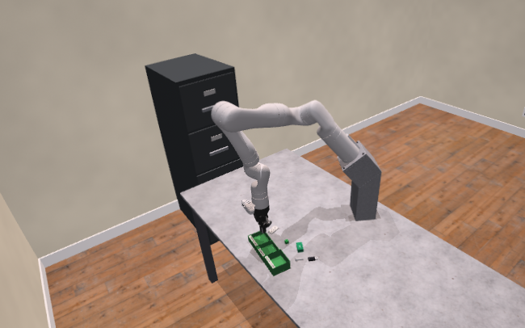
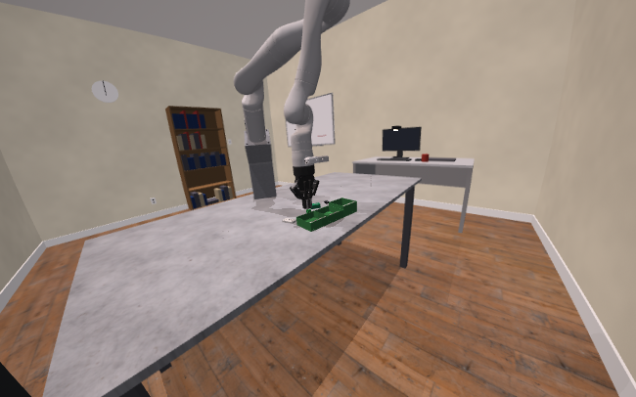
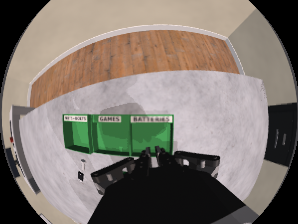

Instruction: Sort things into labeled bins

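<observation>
Now: the green bin row 70 mm to the left of my hand, 50 mm below it and 50 mm ahead of it. Round my hand: white piece (80 mm behind, 70 mm below, 20 mm to the right); then grey pin (200 mm to the left, 70 mm below, 10 mm behind); then small green cube (90 mm to the left, 70 mm below, 60 mm behind).
</observation>
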